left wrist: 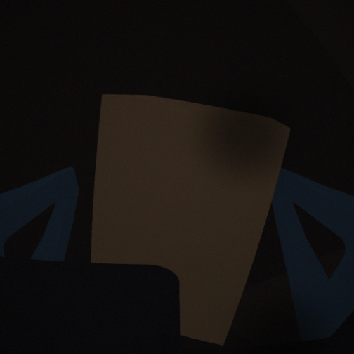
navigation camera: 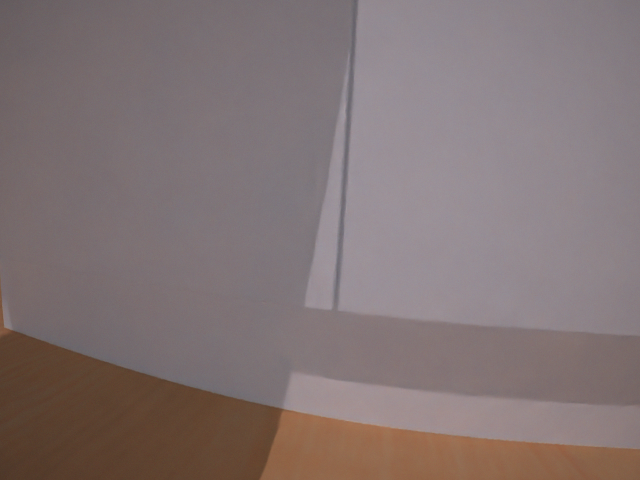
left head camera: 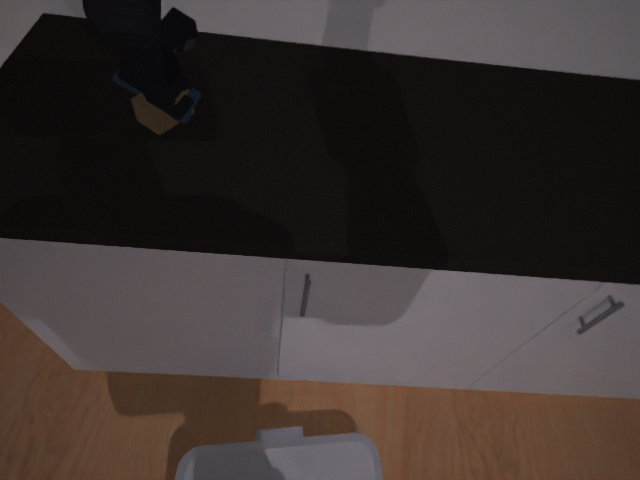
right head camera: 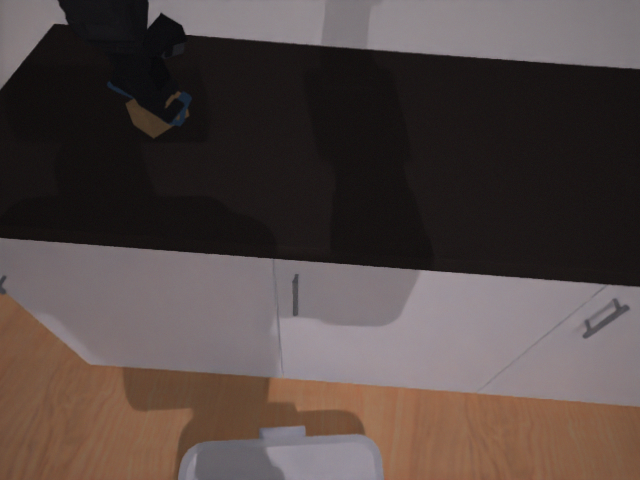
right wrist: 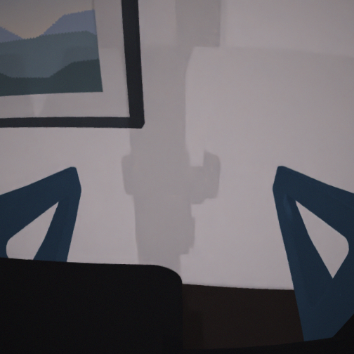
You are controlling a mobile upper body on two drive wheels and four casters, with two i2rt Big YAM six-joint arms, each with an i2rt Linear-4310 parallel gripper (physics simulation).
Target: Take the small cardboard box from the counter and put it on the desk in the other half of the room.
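Places are measured from the left arm's base along level axes (x ahead, y left, z up), in metres.
Pixels of known places: left gripper, between the fingertips: (left head camera: pixel 166 107) (right head camera: pixel 161 111).
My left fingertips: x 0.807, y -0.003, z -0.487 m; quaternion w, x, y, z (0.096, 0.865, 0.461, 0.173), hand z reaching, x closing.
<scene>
Behind a point stands the place of what it marks.
The small cardboard box (left head camera: pixel 154 117) {y 0.005, x 0.742, z -0.459 m} (right head camera: pixel 147 119) {y 0.004, x 0.742, z -0.456 m} (left wrist: pixel 165 215) is on the dark counter (left head camera: pixel 506 165) {y -0.671, x 0.671, z -0.500 m} (right head camera: pixel 506 165) {y -0.675, x 0.665, z -0.500 m}, near its left end in both head camera views. My left gripper (left head camera: pixel 159 104) {y -0.003, x 0.807, z -0.488 m} (right head camera: pixel 153 108) {y -0.003, x 0.807, z -0.488 m} (left wrist: pixel 174 178) is open over the box, with a blue finger on either side of it. In the left wrist view the box lies between the fingers, with a gap at the left finger and its right edge overlapping the right finger's outline. My right gripper (right wrist: pixel 176 177) is open and empty, facing the wall. The desk does not show.
White cabinet doors (left head camera: pixel 361 346) {y -0.431, x 0.483, z -0.956 m} (right head camera: pixel 361 351) {y -0.434, x 0.483, z -0.985 m} (navigation camera: pixel 491 180) {y -0.332, x 0.495, z -1.148 m} with grey handles are below the counter. A pale wall (left head camera: pixel 465 36) {y -0.678, x 1.051, z -0.446 m} (right head camera: pixel 465 31) {y -0.674, x 1.051, z -0.446 m} (right wrist: pixel 260 125) stands behind it. A dark-framed picture (right wrist: pixel 134 75) hangs there. A light grey rounded part (left head camera: pixel 320 459) {y -0.326, x 0.262, z -1.150 m} (right head camera: pixel 325 459) {y -0.337, x 0.262, z -1.150 m} shows at the bottom, above the wooden floor.
</scene>
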